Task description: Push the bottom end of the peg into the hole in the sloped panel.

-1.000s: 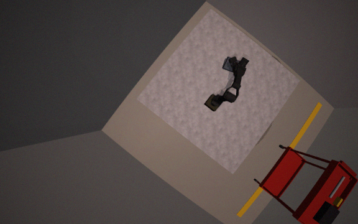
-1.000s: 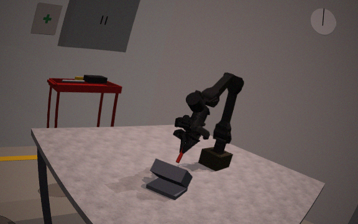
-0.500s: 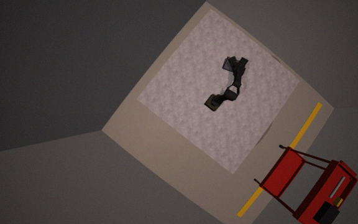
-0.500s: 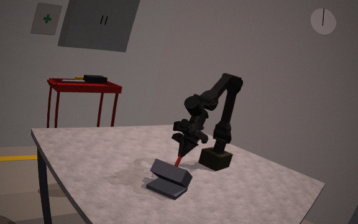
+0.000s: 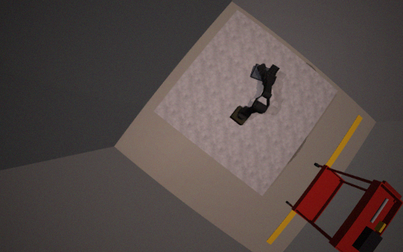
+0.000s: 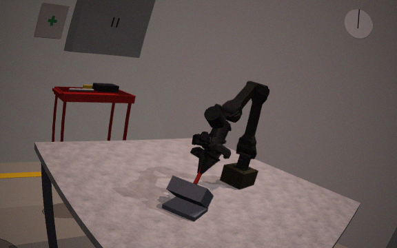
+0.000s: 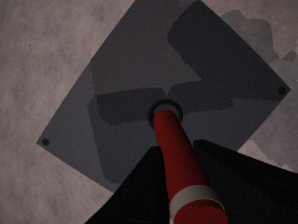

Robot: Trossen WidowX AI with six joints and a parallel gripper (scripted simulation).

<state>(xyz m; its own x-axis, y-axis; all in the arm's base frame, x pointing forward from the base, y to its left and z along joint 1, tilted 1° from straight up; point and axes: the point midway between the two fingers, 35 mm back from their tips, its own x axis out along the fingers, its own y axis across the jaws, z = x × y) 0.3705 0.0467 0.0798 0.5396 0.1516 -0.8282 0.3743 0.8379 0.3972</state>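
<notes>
Right now my gripper tip is 1 cm past the red peg and 1 cm below it. From my gripper tip the other things lie so: sloped panel: 4 cm ahead, 1 cm to the left, 7 cm below.
</notes>
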